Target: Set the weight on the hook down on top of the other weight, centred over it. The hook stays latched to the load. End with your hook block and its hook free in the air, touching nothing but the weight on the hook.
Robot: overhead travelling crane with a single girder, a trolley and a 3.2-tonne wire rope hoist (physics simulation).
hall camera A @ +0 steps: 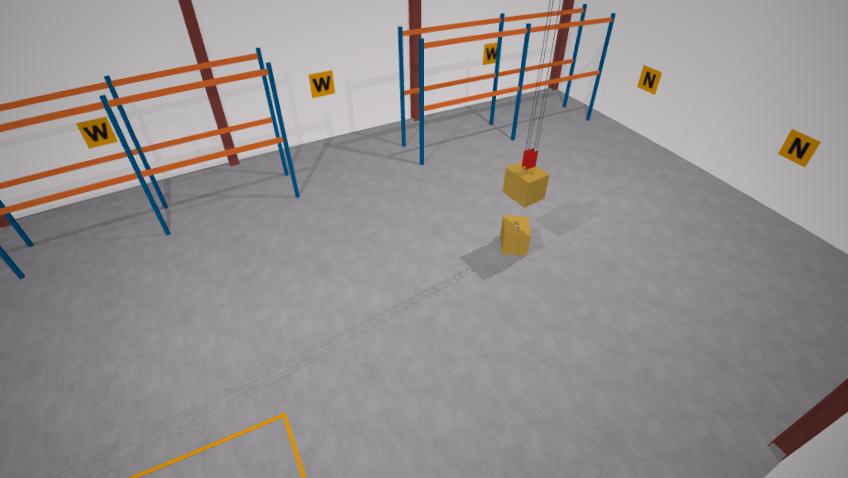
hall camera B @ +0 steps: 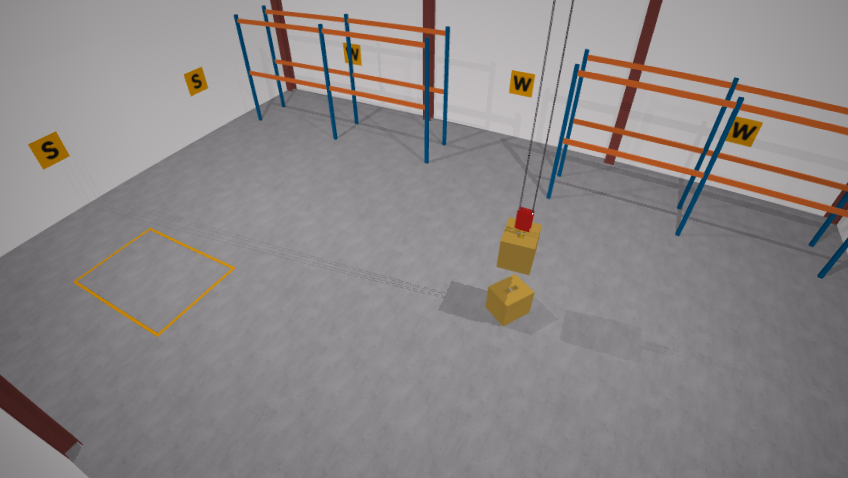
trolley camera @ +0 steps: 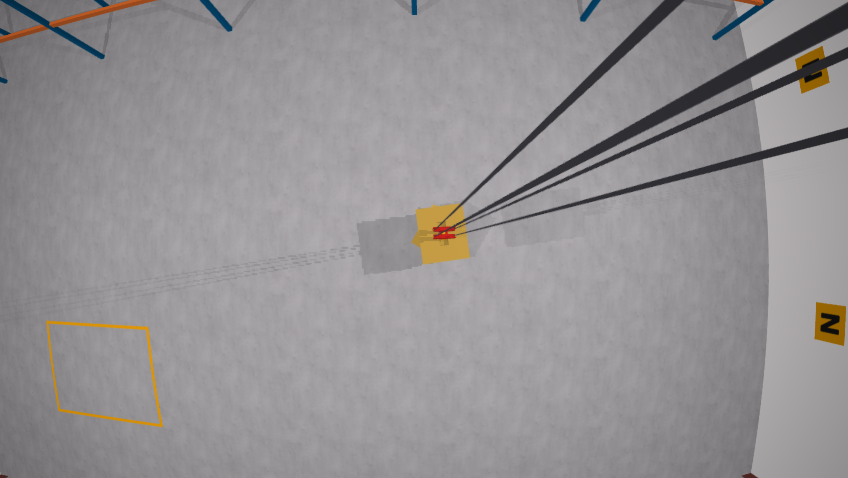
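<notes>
My red hook block (hall camera A: 529,158) (hall camera B: 524,219) (trolley camera: 444,232) hangs on its ropes, with the hook latched to the yellow weight on the hook (hall camera A: 525,188) (hall camera B: 517,255) (trolley camera: 442,254). That weight hangs level in the air, with a gap under it. The other weight (hall camera A: 514,242) (hall camera B: 508,305) (trolley camera: 415,239) is yellow too and stands on the floor below, turned to a different angle, with a small lug on top. In both hall views the hanging weight appears slightly right of it. In the trolley view a corner of the lower weight shows at the hanging weight's left edge; the rest is hidden.
Two blue and orange racks stand along the W wall: one nearer the N wall (hall camera A: 421,100) (hall camera B: 709,166), one nearer the S wall (hall camera A: 135,165) (hall camera B: 426,100). A yellow outline (hall camera A: 207,445) (hall camera B: 192,248) (trolley camera: 97,324) is marked on the floor. Shadows lie beside the lower weight.
</notes>
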